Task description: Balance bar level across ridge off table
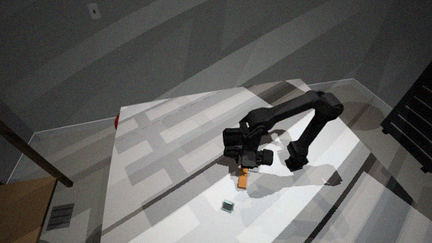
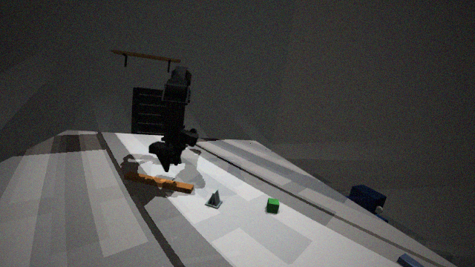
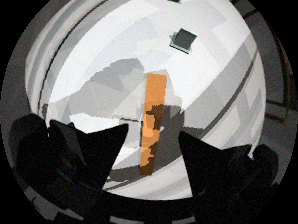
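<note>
Now: the orange wooden bar 2 cm behind my gripper tip, 4 cm to the right of it and 6 cm below it. The rest, counted from my gripper tip: green cube: 17 cm ahead, 30 cm to the left, 5 cm below.
</note>
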